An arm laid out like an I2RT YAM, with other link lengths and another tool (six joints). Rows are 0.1 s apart.
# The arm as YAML. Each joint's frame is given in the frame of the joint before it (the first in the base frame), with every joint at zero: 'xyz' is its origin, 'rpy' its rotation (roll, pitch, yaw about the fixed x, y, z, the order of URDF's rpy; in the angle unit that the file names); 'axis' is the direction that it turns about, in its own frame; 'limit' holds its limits. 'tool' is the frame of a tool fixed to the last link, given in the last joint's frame.
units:
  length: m
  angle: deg
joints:
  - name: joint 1
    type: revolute
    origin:
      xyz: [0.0, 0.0, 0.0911]
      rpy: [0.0, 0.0, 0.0]
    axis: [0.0, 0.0, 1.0]
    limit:
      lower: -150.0
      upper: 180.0
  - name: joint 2
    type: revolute
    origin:
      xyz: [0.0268, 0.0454, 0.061]
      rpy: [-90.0, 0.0, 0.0]
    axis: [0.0, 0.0, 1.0]
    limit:
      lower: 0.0
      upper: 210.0
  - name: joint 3
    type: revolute
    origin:
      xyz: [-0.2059, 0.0, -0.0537]
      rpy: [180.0, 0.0, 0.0]
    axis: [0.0, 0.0, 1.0]
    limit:
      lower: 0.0
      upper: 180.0
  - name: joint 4
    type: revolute
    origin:
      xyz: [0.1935, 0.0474, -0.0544]
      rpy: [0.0, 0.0, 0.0]
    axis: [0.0, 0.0, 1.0]
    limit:
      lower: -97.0
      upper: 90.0
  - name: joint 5
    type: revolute
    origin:
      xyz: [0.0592, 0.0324, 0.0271]
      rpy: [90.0, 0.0, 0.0]
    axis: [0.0, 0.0, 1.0]
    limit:
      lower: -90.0
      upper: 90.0
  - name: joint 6
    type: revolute
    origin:
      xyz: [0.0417, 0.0, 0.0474]
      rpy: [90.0, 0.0, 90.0]
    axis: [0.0, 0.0, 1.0]
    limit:
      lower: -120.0
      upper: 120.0
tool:
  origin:
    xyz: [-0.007, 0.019, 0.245]
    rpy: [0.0, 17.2, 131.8]
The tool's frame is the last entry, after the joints.
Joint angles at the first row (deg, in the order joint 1, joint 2, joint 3, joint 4, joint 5, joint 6):
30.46, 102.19, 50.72, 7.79, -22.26, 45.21
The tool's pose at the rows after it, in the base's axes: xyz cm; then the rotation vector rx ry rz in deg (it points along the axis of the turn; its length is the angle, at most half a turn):
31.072 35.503 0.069 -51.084 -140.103 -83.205
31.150 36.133 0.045 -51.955 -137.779 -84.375
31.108 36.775 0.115 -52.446 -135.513 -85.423
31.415 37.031 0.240 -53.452 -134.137 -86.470
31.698 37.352 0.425 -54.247 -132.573 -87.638
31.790 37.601 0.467 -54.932 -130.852 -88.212
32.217 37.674 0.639 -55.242 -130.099 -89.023
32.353 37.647 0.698 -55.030 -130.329 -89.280
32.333 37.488 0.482 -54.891 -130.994 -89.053
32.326 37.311 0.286 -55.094 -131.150 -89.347
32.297 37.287 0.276 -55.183 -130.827 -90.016
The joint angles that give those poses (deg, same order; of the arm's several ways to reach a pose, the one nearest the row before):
30.48, 102.85, 50.72, 10.04, -23.03, 47.27
30.65, 104.33, 50.78, 12.27, -23.79, 49.34
30.85, 105.58, 50.85, 14.24, -24.69, 51.24
30.85, 106.28, 50.85, 15.75, -24.80, 52.73
30.83, 107.04, 50.87, 17.41, -25.10, 54.26
30.63, 107.88, 50.98, 18.54, -25.82, 55.59
30.22, 108.51, 51.40, 19.31, -26.24, 56.10
30.11, 108.55, 51.44, 19.48, -26.24, 55.86
30.11, 108.55, 51.13, 19.59, -25.96, 55.33
30.06, 108.55, 50.15, 20.80, -25.69, 55.35
30.06, 108.55, 49.17, 22.32, -25.67, 55.75

